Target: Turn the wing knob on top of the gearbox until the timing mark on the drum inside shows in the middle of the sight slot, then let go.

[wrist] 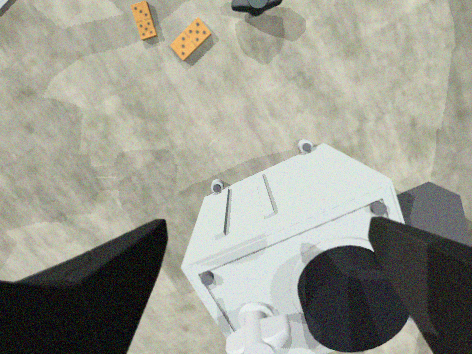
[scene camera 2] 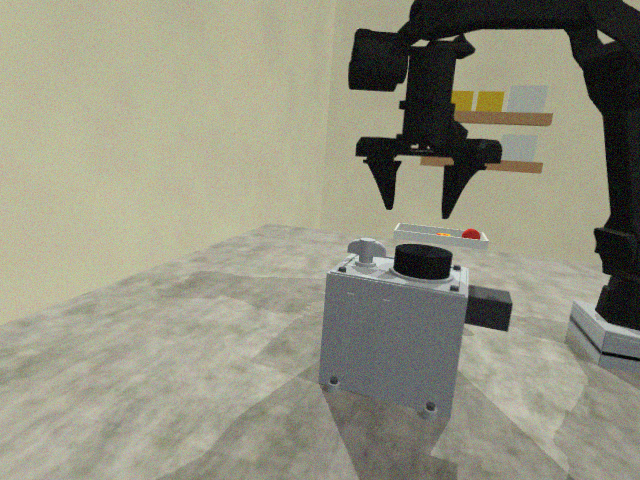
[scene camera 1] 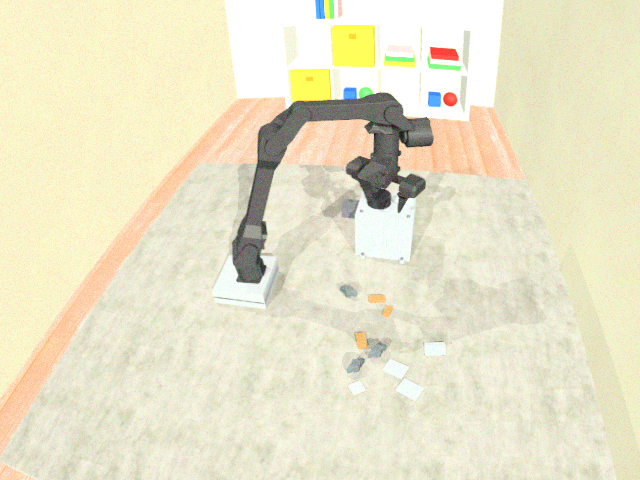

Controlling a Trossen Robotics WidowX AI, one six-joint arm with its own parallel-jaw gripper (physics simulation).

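Places are measured from the arm's base along level axes (x ahead, y left, z up), in centimetres.
Where they show: gripper, fingertip midpoint: (wrist: 267,228) (scene camera 2: 415,214) (scene camera 1: 383,206); arm's base at its link origin: (scene camera 2: 626,321) (scene camera 1: 251,274).
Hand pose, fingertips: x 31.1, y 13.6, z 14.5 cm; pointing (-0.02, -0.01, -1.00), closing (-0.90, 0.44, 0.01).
Note:
Each offset is from my fingertips to the top centre of the thing. "spot": to the spot under its first point.
The pale gearbox @[dx -2.2, dy +9.3, dz -2.1 cm] (scene camera 1: 385,235) (scene camera 2: 392,335) (wrist: 295,200) stands upright, with a dark block @[spot: dx -9.8, dy +7.4, dz -6.8 cm] (scene camera 1: 349,208) (scene camera 2: 488,308) (wrist: 435,207) on one side. The light grey wing knob @[dx +4.5, dy +9.1, dz -2.5 cm] (scene camera 2: 366,250) (wrist: 260,335) is on its top, beside a wide black round cap @[spot: dx -1.8, dy +7.1, dz -2.8 cm] (scene camera 1: 379,199) (scene camera 2: 422,261) (wrist: 350,305). The wing knob cannot be made out in scene camera 1. My gripper (scene camera 1: 386,205) (scene camera 2: 417,212) (wrist: 267,228) is open and empty, pointing down above the gearbox top, apart from the knob. Thin lines show on one gearbox side in the wrist view. I cannot make out the sight slot, drum or timing mark.
Orange dominoes @[dx +0.4, dy -12.3, dz -18.7 cm] (scene camera 1: 376,298) (wrist: 191,39), dark grey pieces @[dx -6.7, dy -12.1, dz -16.5 cm] (scene camera 1: 348,290) (wrist: 256,4) and white tiles @[dx +15.9, dy -25.9, dz -19.1 cm] (scene camera 1: 434,348) lie on the mat. The arm's base (scene camera 1: 227,289) stands left of the gearbox in scene camera 1. A white tray with a red ball (scene camera 2: 470,235) is behind it in scene camera 2.

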